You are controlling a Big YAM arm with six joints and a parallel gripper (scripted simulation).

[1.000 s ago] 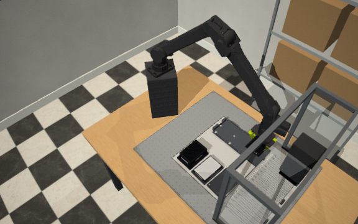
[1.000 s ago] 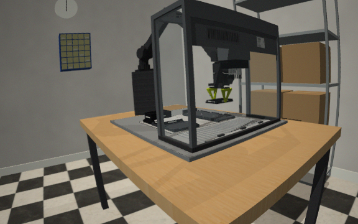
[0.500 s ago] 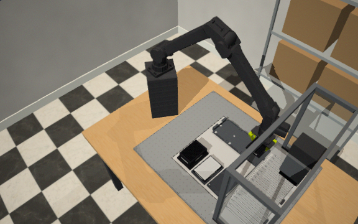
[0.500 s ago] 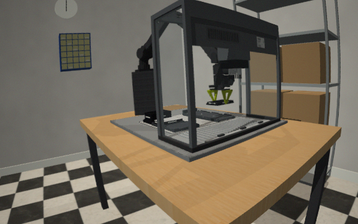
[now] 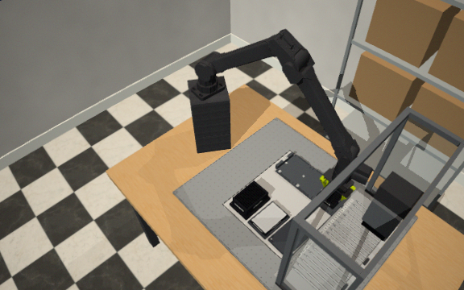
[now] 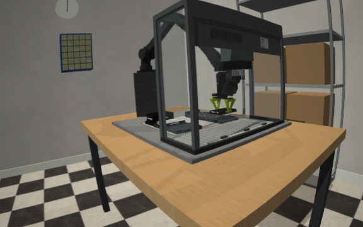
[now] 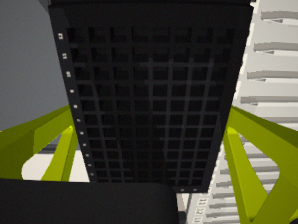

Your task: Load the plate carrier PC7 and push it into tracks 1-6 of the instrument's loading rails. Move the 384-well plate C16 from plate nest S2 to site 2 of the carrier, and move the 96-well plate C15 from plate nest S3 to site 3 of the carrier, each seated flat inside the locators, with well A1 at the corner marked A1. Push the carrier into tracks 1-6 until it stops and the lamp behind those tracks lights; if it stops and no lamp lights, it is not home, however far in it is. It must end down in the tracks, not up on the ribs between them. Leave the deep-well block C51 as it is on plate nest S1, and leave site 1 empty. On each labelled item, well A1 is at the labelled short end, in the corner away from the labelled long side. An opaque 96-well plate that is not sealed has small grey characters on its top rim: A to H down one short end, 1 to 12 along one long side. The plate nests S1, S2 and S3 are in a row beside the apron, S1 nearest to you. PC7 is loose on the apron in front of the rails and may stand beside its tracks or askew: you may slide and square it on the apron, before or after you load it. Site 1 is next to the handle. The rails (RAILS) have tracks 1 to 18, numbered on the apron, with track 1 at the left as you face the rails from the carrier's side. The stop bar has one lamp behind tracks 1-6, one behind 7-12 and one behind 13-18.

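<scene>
The plate nest S2 is 270 mm to the right of my hand, 90 mm behind it and 50 mm below it. Round my hand: plate nest S3: 260 mm to the right, 50 mm below, 10 mm ahead; black 96-well plate C15: right at my hand; dark grey carrier PC7: 110 mm behind, 40 mm below, 10 mm to the right.
</scene>
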